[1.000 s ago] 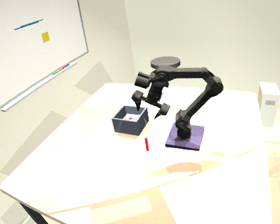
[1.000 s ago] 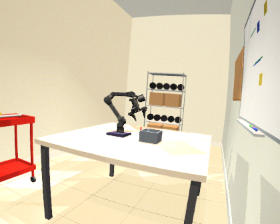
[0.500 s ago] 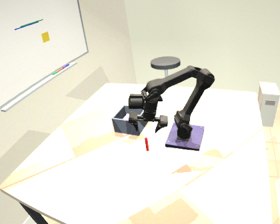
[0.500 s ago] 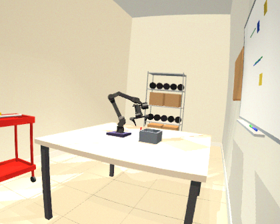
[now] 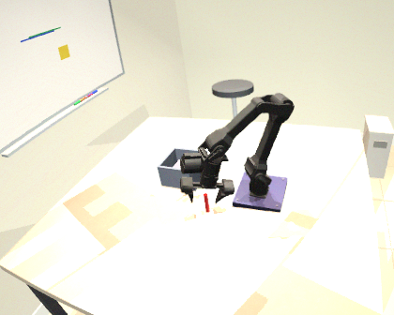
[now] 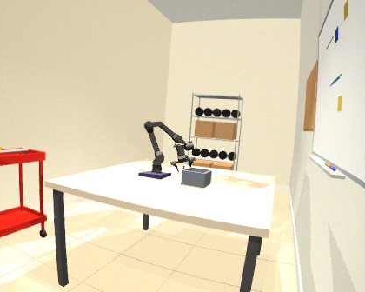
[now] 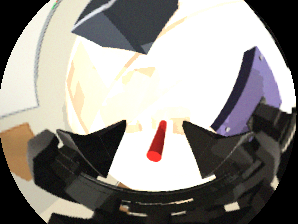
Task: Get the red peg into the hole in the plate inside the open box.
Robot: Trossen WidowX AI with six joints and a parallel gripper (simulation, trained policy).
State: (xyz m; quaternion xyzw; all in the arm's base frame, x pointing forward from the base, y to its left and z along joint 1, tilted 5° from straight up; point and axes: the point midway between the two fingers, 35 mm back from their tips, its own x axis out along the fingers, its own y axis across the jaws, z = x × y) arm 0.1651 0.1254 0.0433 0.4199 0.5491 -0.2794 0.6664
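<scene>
The red peg is 20 mm behind my gripper tip, 10 mm to the left of it and 10 mm above it. Also, from my gripper tip: pale plate 170 mm ahead, 160 mm to the right, 10 mm above; then grey box 170 mm ahead, 160 mm to the right, 10 mm below.
</scene>
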